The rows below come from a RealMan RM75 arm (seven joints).
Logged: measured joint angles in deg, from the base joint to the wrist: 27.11, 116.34, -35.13, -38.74, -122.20, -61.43, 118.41; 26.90, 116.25, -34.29, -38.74, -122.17, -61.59, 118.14; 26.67, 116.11, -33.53, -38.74, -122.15, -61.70, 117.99; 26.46, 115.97, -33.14, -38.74, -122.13, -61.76, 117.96; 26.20, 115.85, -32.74, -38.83, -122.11, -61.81, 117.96; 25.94, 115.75, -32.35, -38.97, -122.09, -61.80, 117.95; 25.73, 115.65, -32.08, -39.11, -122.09, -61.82, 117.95; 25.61, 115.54, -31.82, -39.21, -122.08, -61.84, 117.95
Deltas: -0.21, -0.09, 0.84, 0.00, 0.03, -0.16, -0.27; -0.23, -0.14, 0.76, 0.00, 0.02, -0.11, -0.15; -0.21, -0.14, 0.39, 0.00, 0.02, -0.06, -0.03; -0.26, -0.12, 0.40, -0.09, 0.02, -0.05, 0.00; -0.26, -0.10, 0.39, -0.14, 0.02, 0.01, -0.01; -0.21, -0.10, 0.27, -0.14, 0.00, -0.02, 0.00; -0.12, -0.11, 0.26, -0.10, 0.01, -0.02, 0.00
